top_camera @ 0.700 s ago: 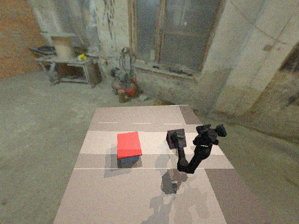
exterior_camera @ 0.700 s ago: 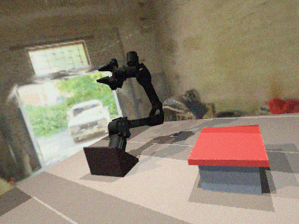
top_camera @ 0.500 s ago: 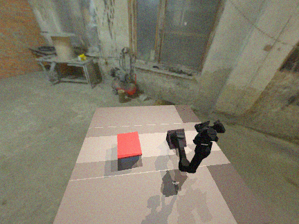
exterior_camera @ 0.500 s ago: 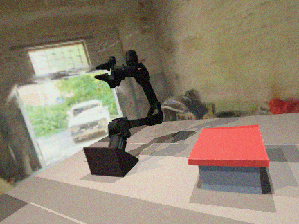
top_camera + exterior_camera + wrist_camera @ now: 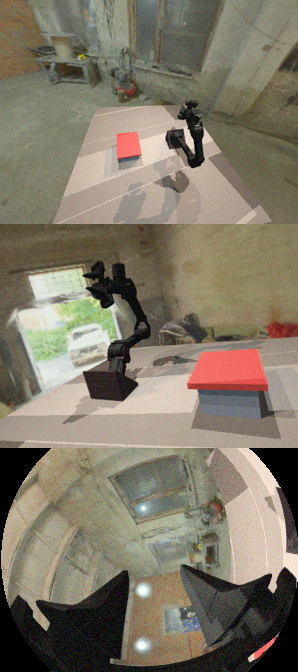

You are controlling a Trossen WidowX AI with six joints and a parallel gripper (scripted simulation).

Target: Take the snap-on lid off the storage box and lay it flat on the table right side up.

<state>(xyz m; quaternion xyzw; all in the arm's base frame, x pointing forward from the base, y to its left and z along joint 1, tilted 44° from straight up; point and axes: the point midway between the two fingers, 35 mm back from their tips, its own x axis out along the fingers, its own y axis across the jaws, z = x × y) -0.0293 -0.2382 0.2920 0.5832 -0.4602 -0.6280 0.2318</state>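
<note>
Now: gripper tip 44 cm short of the red lid, 36 cm above it and 1 cm to the right of it. Round my gripper tip: storage box: 44 cm ahead, 41 cm below, 1 cm to the left.
</note>
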